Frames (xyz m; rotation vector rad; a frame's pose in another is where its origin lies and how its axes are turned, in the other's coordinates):
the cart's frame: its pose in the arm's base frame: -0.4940 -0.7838 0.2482 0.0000 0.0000 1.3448
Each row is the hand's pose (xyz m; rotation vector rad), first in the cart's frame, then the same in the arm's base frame.
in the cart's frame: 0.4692 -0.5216 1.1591 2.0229 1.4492 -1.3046
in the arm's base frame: 0.1195 -0.4434 1.4073 0.5997 2.1115 -0.6417
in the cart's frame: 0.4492 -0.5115 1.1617 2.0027 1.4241 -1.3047
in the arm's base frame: 0.1051 -0.4606 1.4099 0.6005 2.0863 -0.6237
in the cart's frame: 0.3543 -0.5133 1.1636 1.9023 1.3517 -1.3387
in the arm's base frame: 0.0856 -0.5535 1.4118 0.5720 1.9845 -0.5865
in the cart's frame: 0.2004 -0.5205 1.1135 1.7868 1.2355 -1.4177
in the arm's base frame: 0.0582 -0.7051 1.3617 0.5545 1.8352 -0.5784
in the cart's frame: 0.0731 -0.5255 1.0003 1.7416 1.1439 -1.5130
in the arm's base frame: 0.0345 -0.8303 1.2485 0.5689 1.7326 -0.6273
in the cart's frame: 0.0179 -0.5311 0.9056 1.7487 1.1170 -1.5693
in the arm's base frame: 0.0276 -0.8854 1.1538 0.5844 1.7064 -0.6774
